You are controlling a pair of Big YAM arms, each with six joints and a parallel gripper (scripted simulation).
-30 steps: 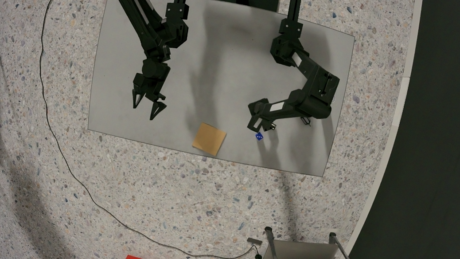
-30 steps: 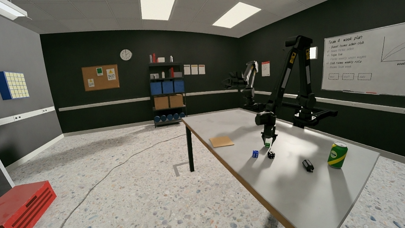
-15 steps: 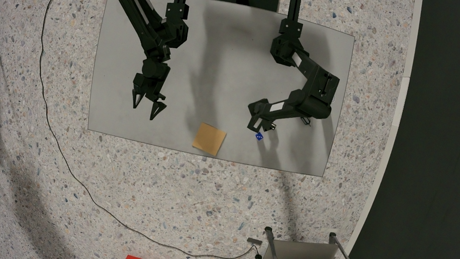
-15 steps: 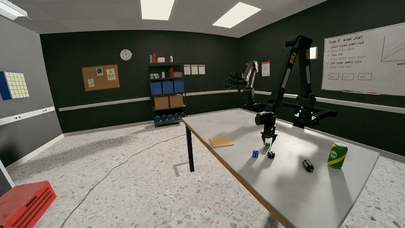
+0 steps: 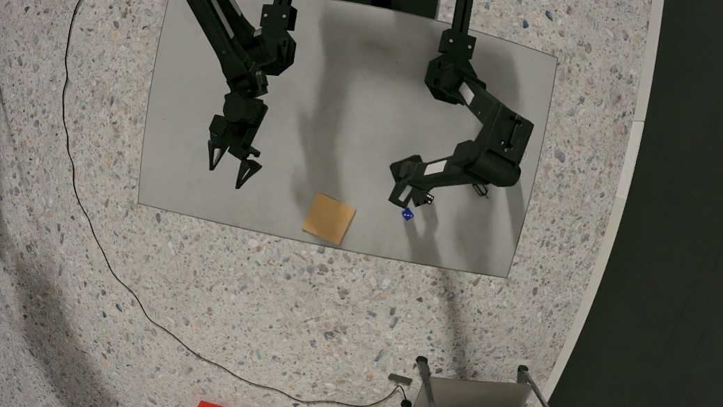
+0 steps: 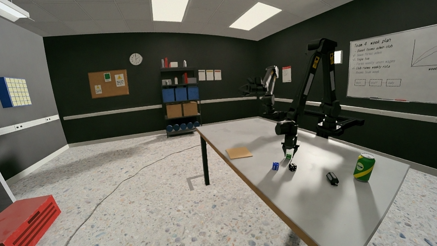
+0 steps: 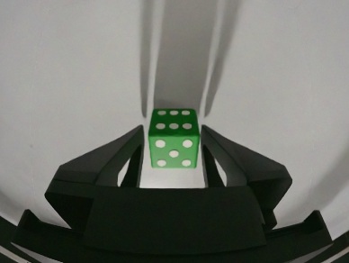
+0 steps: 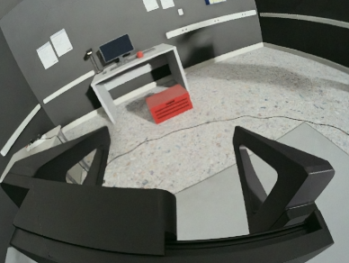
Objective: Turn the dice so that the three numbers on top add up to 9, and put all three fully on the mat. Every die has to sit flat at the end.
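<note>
My left hand is right at the green die. Also, from my left hand: black die (9 cm to the left, 9 cm ahead); blue die (15 cm ahead, 4 cm to the left); brown square mat (22 cm to the right, 22 cm ahead, 1 cm below).
</note>
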